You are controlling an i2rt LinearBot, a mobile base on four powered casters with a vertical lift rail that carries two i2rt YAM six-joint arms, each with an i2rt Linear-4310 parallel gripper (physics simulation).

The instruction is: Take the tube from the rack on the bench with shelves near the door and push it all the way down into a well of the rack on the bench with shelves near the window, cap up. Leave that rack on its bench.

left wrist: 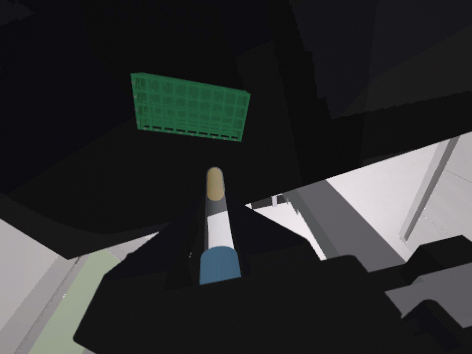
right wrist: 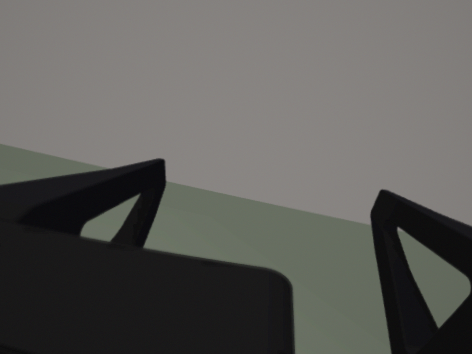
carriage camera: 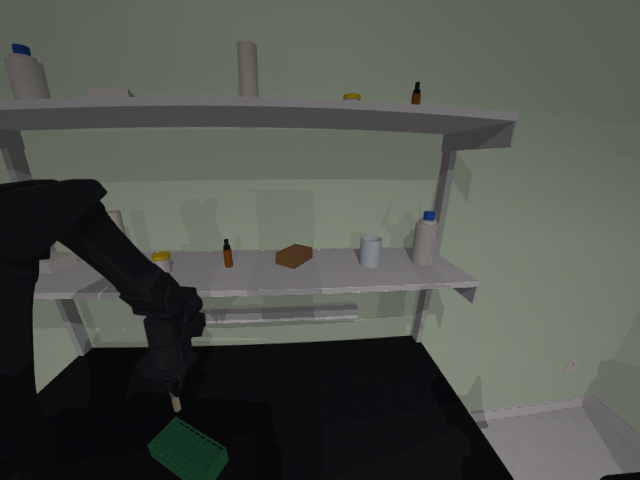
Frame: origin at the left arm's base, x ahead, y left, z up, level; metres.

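Seen in the pictures: left gripper, between the fingertips: (left wrist: 215, 199) (carriage camera: 175, 394); right gripper, between the fingertips: (right wrist: 270, 186).
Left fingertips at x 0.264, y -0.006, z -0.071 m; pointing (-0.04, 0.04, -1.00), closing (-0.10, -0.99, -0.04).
Observation:
Pixels of each thing's top centre, then the offset from my left fingertips to it. "spot": a spot on its surface instead. Level surfaces: height alone.
- tube, centre of its top: (left wrist: 219, 302) (carriage camera: 168, 374) dz +0.063, dx -0.003, dy +0.000 m
- green rack, centre of its top: (left wrist: 192, 111) (carriage camera: 186, 446) dz -0.232, dx +0.019, dy +0.035 m
- black bench top, height of its surface: dz -0.289 m
- lower shelf, height of its surface: dz +0.168 m
- amber bottle, a spot on its surface: (carriage camera: 227, 256) spot: dz +0.207, dx +0.315, dy -0.016 m
- brown block, a spot on its surface: (carriage camera: 293, 256) spot: dz +0.208, dx +0.331, dy -0.225 m
- light cup, a spot on its surface: (carriage camera: 370, 252) spot: dz +0.221, dx +0.351, dy -0.470 m
- blue-capped bottle, a spot on its surface: (carriage camera: 424, 241) spot: dz +0.254, dx +0.380, dy -0.651 m
The tube (carriage camera: 176, 403) (left wrist: 219, 230) has a blue cap, a clear body and a tan rounded lower end. My left gripper (carriage camera: 174, 388) (left wrist: 215, 199) is shut on it, with the cap up at the fingers and the tan end pointing down. The tube is in the air above and apart from a green rack (carriage camera: 188, 450) (left wrist: 190, 106), which sits on the black bench top (carriage camera: 320, 392). No tube shows in the rack's wells in the left wrist view. My right gripper (right wrist: 270, 186) is open and empty, facing the wall and ceiling.
A lower shelf (carriage camera: 320, 281) over the bench holds an amber bottle (carriage camera: 227, 256), a brown block (carriage camera: 293, 256), a light cup (carriage camera: 370, 252) and a blue-capped bottle (carriage camera: 424, 241). An upper shelf (carriage camera: 289, 114) holds more bottles. Shelf posts (carriage camera: 444, 191) rise at the bench's back.

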